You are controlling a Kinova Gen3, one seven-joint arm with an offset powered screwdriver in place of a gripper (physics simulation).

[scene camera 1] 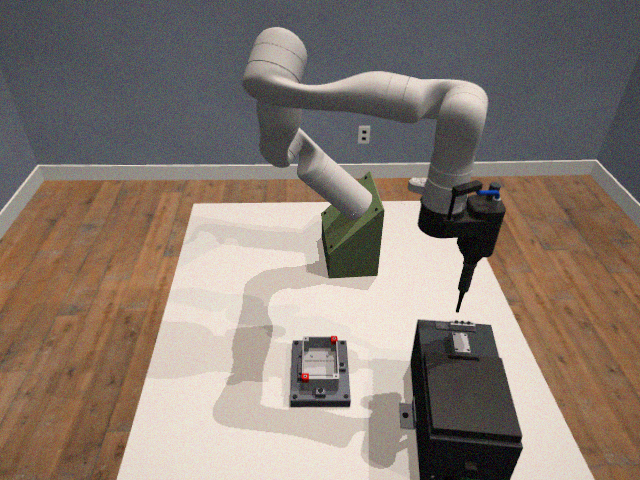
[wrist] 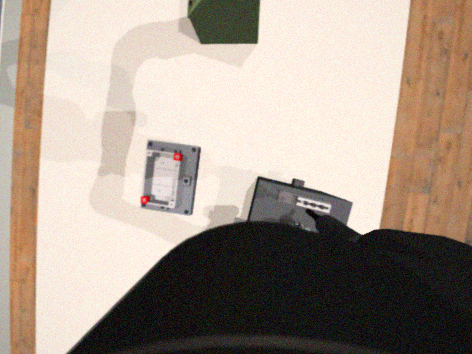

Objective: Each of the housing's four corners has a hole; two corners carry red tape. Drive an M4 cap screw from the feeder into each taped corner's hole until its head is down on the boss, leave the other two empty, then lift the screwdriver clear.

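Places are measured from the arm's base along level axes (x back, y right, z up), in metres.
Where they show: hand, its tool point: (scene camera 1: 457,312) (wrist: 307,210); arm's base, origin of its link: (scene camera 1: 359,205).
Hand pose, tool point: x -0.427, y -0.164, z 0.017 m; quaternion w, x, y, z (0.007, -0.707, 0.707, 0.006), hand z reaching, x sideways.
Note:
Each offset is from my tool point to the top centre of the thing. "pt": to the spot under its first point. Level surfaces: height alone.
The pale grey housing {dz -0.135, dx -0.001, dy +0.283 m} (scene camera 1: 321,368) (wrist: 165,177) is an open box on a dark grey fixture plate {dz -0.175, dx +0.000, dy +0.283 m} (scene camera 1: 332,400) (wrist: 191,165). Red tape marks its back right corner {pt dz -0.135, dx +0.049, dy +0.251 m} (scene camera 1: 333,339) (wrist: 177,156) and front left corner {pt dz -0.135, dx -0.056, dy +0.316 m} (scene camera 1: 305,377) (wrist: 144,200) in the scene view. No screw head can be made out at the corners. The black feeder {dz -0.026, dx -0.119, dy +0.008 m} (scene camera 1: 470,395) (wrist: 265,200) stands to the right, with dark screws in a light strip {pt dz -0.040, dx -0.002, dy -0.018 m} (scene camera 1: 462,326) (wrist: 314,204) at its back end. My screwdriver (scene camera 1: 457,311) (wrist: 308,212) points down, its tip above that end and apart from it. No screw shows on the bit.
A green wedge-shaped base (scene camera 1: 353,253) (wrist: 227,22) carries the arm at the back of the white table {dz -0.199 m} (scene camera 1: 206,310) (wrist: 300,100). The feeder's lidded black body rises higher than its strip end. A small bracket {dz -0.194, dx -0.109, dy +0.104 m} (scene camera 1: 407,415) juts from its left side.

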